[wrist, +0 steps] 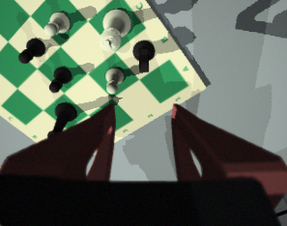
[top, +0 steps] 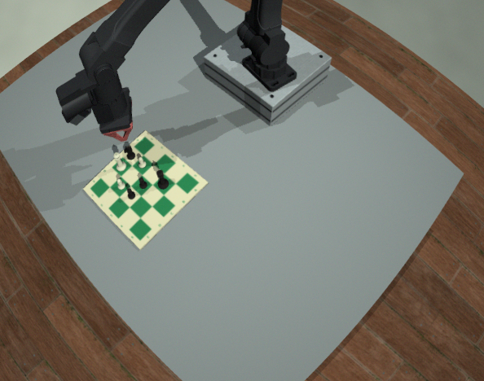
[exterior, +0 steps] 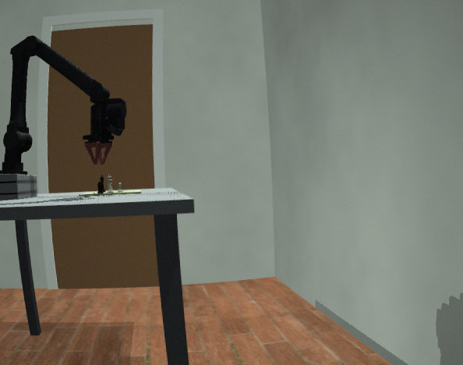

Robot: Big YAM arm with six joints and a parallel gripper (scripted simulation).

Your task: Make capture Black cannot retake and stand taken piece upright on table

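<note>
Right now the tall white piece is 4 cm ahead of my hand, 1 cm to the left of it and 8 cm below it. Round my hand: black piece 9 cm below; green-and-cream chessboard 2 cm ahead, 8 cm to the left, 11 cm below.
</note>
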